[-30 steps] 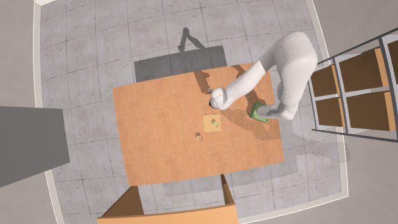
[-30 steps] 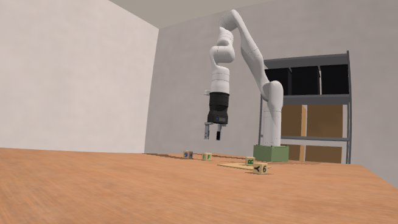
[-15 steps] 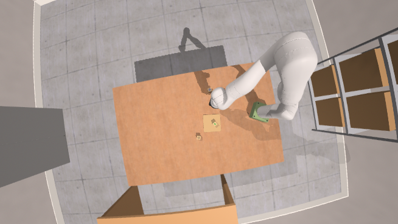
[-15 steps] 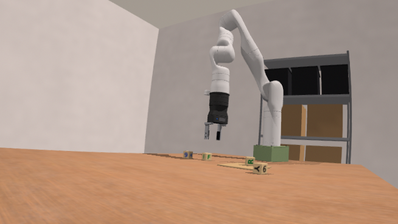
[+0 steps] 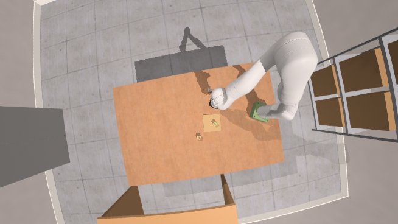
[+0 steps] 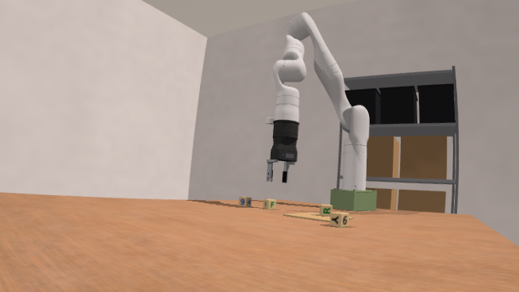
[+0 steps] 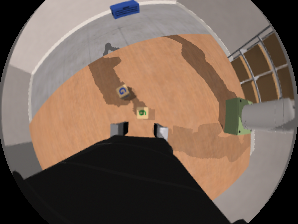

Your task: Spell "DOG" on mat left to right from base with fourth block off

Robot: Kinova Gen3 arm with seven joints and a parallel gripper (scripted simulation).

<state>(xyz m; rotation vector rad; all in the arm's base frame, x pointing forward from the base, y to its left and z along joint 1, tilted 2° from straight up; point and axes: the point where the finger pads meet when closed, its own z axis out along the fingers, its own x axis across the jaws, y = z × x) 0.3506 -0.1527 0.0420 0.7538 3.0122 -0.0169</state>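
Right now the wooden block is 3 cm ahead of my hand, 17 cm to the left of it and 8 cm below it. Also, from my hand: green-lettered block: 1 cm behind, 3 cm to the right, 9 cm below; then tan mat: 5 cm ahead, 16 cm to the left, 10 cm below; then blue-lettered block: 1 cm ahead, 10 cm to the right, 9 cm below.
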